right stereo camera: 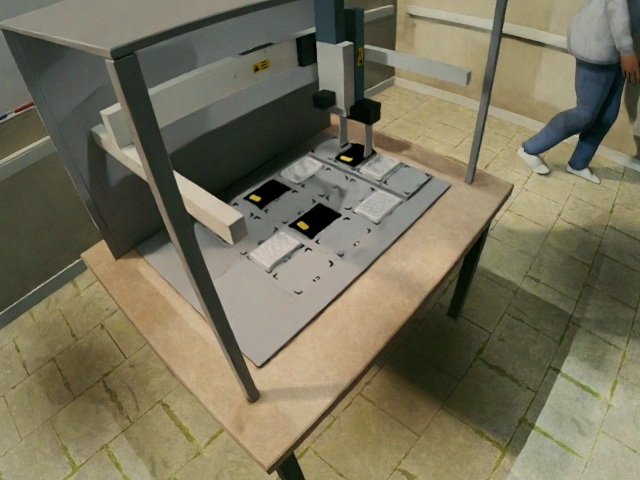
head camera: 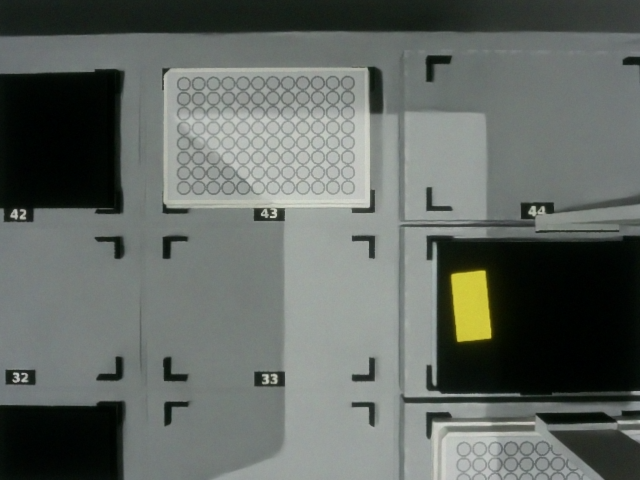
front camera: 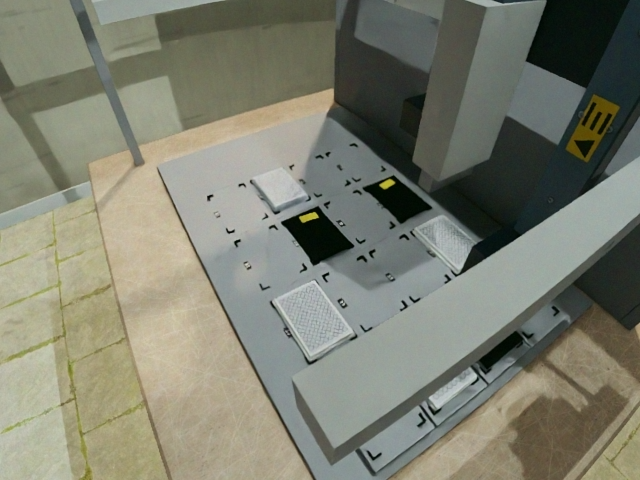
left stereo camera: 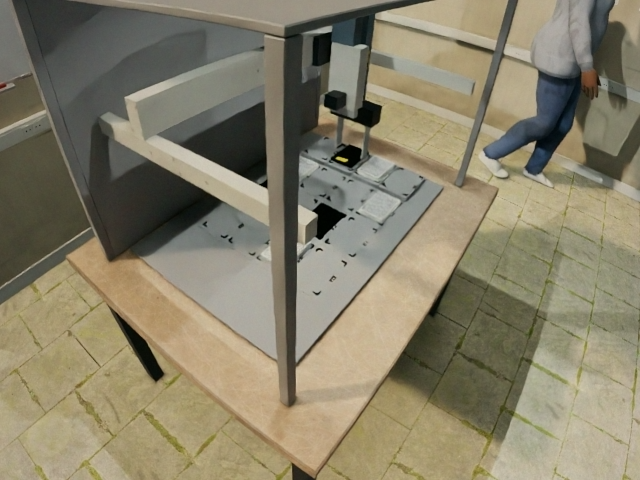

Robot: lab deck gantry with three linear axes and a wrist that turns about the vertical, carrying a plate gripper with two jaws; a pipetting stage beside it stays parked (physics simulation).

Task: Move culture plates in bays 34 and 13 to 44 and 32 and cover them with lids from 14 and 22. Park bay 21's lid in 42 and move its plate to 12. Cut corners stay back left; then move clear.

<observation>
In view: my gripper (head camera: 569, 322), a black lid (front camera: 313, 230), a black lid (head camera: 64, 122), a black lid (head camera: 512, 317) and a grey enclosure post (right stereo camera: 125, 72).
My gripper is seen too in the right stereo camera view (right stereo camera: 355, 150) and in the left stereo camera view (left stereo camera: 350, 151).
</observation>
